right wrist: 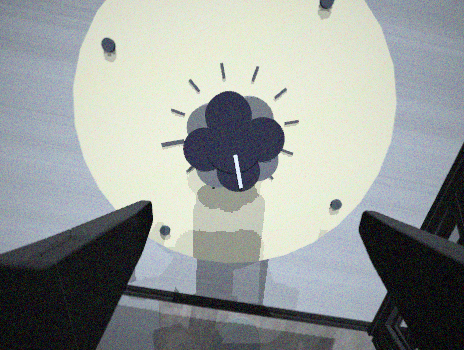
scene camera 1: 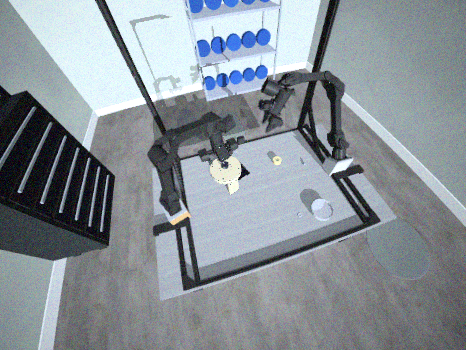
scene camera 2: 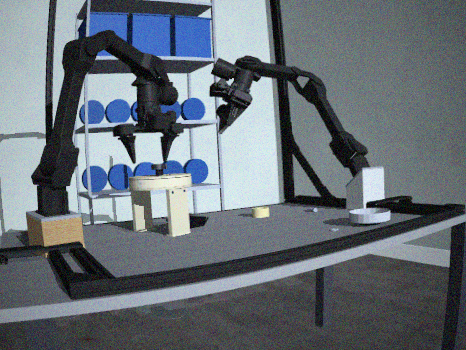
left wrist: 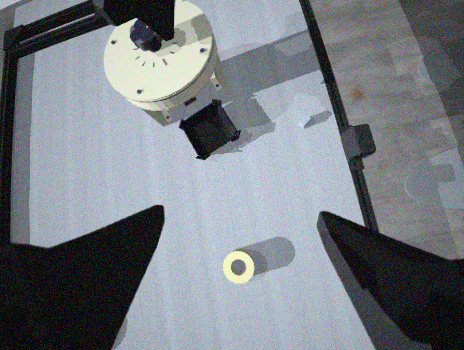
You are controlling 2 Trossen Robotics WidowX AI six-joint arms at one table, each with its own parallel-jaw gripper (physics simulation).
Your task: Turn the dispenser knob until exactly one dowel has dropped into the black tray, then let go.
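Pixels of known places: left gripper, fingertip midpoint: [scene camera 1: 264,128] [scene camera 2: 223,129] [left wrist: 242,216]; right gripper, fingertip midpoint: [right wrist: 256,215] [scene camera 2: 149,162] [left wrist: 161,10]; left arm's base, origin of the base link: [scene camera 1: 339,157] [scene camera 2: 364,176]; right arm's base, origin of the base link: [scene camera 1: 173,208] [scene camera 2: 52,212].
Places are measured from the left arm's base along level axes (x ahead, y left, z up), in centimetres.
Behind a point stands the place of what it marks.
The cream round dispenser [scene camera 1: 231,175] @(x 60.9, y -3.1, z 4.4 cm) [scene camera 2: 170,183] @(x 62.9, y -0.6, z 2.6 cm) [left wrist: 170,77] @(x 57.3, y -10.6, z 4.4 cm) [right wrist: 305,85] @(x 65.6, y -5.8, z 4.4 cm) stands on legs. Its dark lobed knob [scene camera 1: 224,164] @(x 62.9, y -8.7, z 7.4 cm) [scene camera 2: 159,169] @(x 63.1, y -7.7, z 6.0 cm) [left wrist: 142,35] @(x 61.9, y -8.6, z 7.3 cm) [right wrist: 227,132] @(x 62.4, y -8.3, z 7.3 cm) is on top; the white line points to the bottom of the right wrist view. The black tray [scene camera 1: 244,172] @(x 51.7, y -12.3, z -9.7 cm) [scene camera 2: 201,220] @(x 51.7, y -9.2, z -8.3 cm) [left wrist: 210,131] @(x 54.9, y -12.0, z -9.9 cm) sits beside the dispenser; its inside is too dark to show whether a dowel lies there. My right gripper [scene camera 2: 149,161] @(x 64.4, y -11.4, z 7.8 cm) [right wrist: 256,215] @(x 64.4, y -11.4, z 7.8 cm) is open and empty, its fingertips a little above the knob and clear of it. My left gripper [scene camera 2: 224,127] @(x 38.8, y -18.7, z 16.0 cm) [left wrist: 242,216] @(x 38.8, y -18.7, z 16.0 cm) is open and empty, high up.
A yellow ring [scene camera 1: 277,160] @(x 30.8, y -12.7, z -7.5 cm) [scene camera 2: 260,212] @(x 31.7, y -12.2, z -8.6 cm) [left wrist: 238,267] @(x 29.3, y -13.7, z -9.6 cm) stands right of the tray in the scene views. A white round dish [scene camera 1: 322,210] @(x 19.8, y 22.7, z -9.1 cm) [scene camera 2: 370,216] @(x 24.3, y 26.4, z -7.5 cm) is near the right front. Small pale pieces [scene camera 1: 300,214] @(x 31.3, y 21.2, z -9.9 cm) [scene camera 2: 334,229] @(x 31.5, y 21.0, z -10.0 cm) lie nearby. Dark frame bars edge the table.
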